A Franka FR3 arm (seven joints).
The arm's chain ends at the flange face. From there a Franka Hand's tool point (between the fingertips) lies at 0.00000 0.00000 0.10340 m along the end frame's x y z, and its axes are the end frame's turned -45 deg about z.
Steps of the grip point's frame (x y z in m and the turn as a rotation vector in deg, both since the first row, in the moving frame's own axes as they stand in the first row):
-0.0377, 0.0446, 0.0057, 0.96, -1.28, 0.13
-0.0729, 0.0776, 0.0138, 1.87, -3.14, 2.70
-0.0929, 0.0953, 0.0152, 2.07, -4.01, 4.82
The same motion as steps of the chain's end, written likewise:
0.0077, 0.0578, 0.0057, -0.23, -1.58, 0.13
0.0097, 0.1050, 0.0140, -0.90, -3.54, 2.70
0.0095, 0.1309, 0.0155, -1.37, -4.30, 4.82

